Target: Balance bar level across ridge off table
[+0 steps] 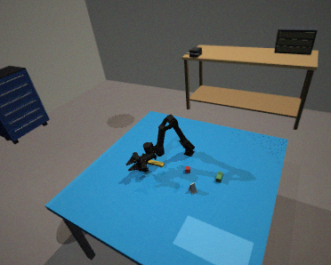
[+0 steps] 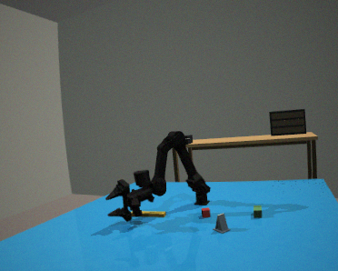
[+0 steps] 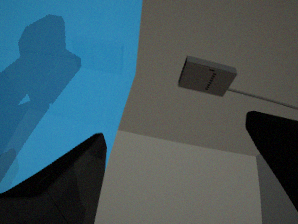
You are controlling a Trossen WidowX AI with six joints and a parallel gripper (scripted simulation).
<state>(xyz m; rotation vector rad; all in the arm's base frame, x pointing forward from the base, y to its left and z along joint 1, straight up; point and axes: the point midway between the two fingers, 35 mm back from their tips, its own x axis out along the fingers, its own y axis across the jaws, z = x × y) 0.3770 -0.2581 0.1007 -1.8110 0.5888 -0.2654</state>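
Now: the yellow bar 190 mm behind my gripper tip, 80 mm to the left of it and 90 mm below it. Round my gripper tip: small red block (220 mm behind, 350 mm to the left, 80 mm below); green block (250 mm behind, 570 mm to the left, 80 mm below).
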